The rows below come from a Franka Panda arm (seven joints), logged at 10 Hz.
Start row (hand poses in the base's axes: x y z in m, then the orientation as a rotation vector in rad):
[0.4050, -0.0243, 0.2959, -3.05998, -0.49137, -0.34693]
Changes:
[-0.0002, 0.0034, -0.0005, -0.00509, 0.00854, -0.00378]
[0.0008, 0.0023, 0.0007, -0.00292, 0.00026, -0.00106]
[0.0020, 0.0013, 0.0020, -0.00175, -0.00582, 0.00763]
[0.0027, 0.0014, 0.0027, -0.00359, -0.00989, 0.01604]
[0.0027, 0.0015, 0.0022, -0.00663, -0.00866, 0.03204]
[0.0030, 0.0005, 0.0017, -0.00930, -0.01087, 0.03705]
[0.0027, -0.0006, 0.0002, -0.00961, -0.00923, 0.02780]
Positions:
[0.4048, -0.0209, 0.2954, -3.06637, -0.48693, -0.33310]
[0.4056, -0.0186, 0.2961, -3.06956, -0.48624, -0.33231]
[0.4076, -0.0173, 0.2981, -3.06848, -0.49859, -0.34091]
[0.4103, -0.0159, 0.3008, -3.06594, -0.52445, -0.35537]
[0.4130, -0.0144, 0.3030, -3.05979, -0.57553, -0.36708]
[0.4160, -0.0139, 0.3047, 3.05281, 0.63515, 0.38155]
[0.4187, -0.0145, 0.3049, 3.03430, 0.67765, 0.39157]

